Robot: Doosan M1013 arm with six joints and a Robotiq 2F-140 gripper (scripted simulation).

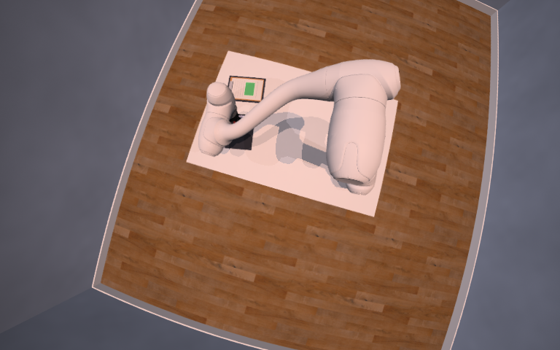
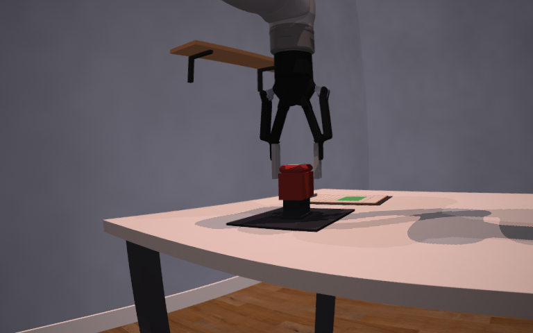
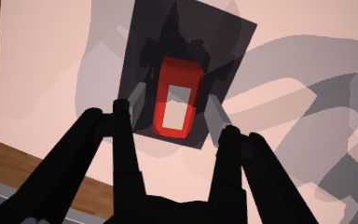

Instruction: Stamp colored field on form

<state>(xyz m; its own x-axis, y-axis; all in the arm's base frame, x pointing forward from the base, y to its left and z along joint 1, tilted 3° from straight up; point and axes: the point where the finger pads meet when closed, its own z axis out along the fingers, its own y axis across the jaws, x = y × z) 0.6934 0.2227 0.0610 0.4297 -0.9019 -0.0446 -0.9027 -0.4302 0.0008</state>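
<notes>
The stamp is 50 mm below my hand. The rest, counted from my hand: clipboard (280 mm to the right, 110 mm ahead, 100 mm below); mat (100 mm below).
</notes>
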